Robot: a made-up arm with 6 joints.
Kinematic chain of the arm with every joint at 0, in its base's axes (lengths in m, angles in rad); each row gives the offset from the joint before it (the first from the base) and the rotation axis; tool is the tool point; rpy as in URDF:
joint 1: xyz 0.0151 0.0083 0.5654 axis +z
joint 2: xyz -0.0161 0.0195 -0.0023 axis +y
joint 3: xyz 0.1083 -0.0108 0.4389 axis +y
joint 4: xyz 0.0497 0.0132 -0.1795 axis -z
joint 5: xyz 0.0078 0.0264 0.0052 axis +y
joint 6: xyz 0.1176 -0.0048 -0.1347 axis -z
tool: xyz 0.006 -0.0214 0.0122 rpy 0 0 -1.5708
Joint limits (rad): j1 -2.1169..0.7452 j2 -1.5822..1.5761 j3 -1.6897..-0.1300 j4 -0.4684..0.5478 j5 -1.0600..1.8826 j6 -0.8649..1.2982
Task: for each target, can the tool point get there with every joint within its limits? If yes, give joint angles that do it. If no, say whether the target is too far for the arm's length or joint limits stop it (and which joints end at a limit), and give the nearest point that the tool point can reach.
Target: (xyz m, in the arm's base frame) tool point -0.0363 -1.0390 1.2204
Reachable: no: too far | nearest point -0.0162 -0.6302 0.9677 | short by 0.481 m
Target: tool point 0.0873 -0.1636 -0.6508
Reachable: no: too far | nearest point 0.1490 -0.3104 0.0924 | short by 0.760 m
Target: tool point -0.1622 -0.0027 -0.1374
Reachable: no: joint limits stop it (at a limit: joint 1, joint 2, joint 4, joint 6) | nearest point -0.1322 -0.1938 0.1343 | short by 0.334 m
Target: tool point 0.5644 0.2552 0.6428
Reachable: yes | joints 0.3654 0.6477 -1.5257 0.3333 1.0392 0.3809
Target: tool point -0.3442 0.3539 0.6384
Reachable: no: joint limits stop it (at a limit: joint 2, joint 3, joint 4, joint 5) | nearest point -0.4734 0.4782 0.7587 | short by 0.216 m
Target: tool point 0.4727 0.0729 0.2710
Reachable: yes | joints 0.0302 1.2129 -0.9157 -0.3529 0.2678 0.6125
